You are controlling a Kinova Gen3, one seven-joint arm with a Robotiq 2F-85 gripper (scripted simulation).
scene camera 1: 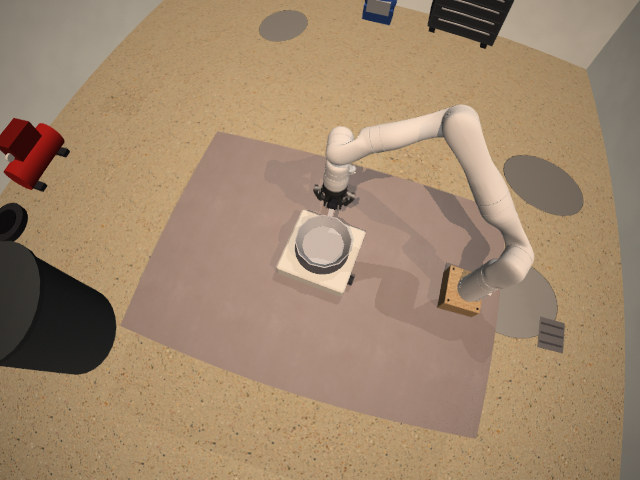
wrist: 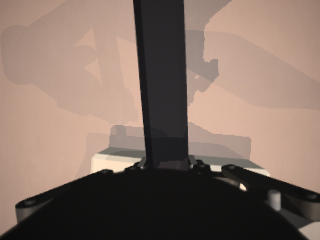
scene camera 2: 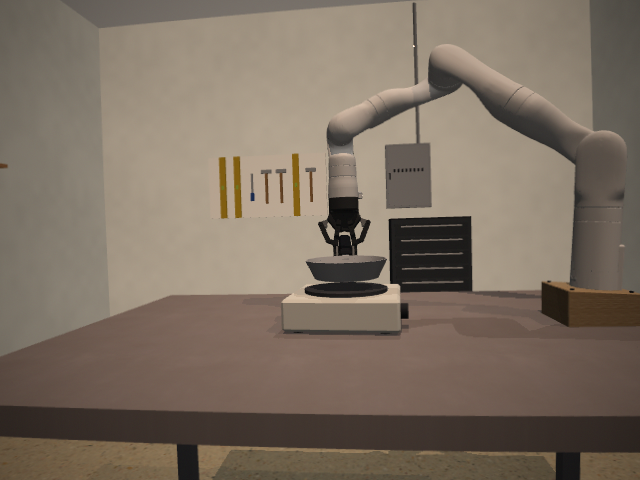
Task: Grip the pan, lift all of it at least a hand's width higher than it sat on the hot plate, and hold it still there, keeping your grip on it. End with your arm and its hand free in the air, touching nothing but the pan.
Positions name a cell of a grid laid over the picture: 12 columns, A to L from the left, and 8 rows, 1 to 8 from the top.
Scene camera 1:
grey pan: G5
hot plate: G5
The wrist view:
gripper: G6
hot plate: E6
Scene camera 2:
gripper: G5
grey pan: G5
hot plate: G6
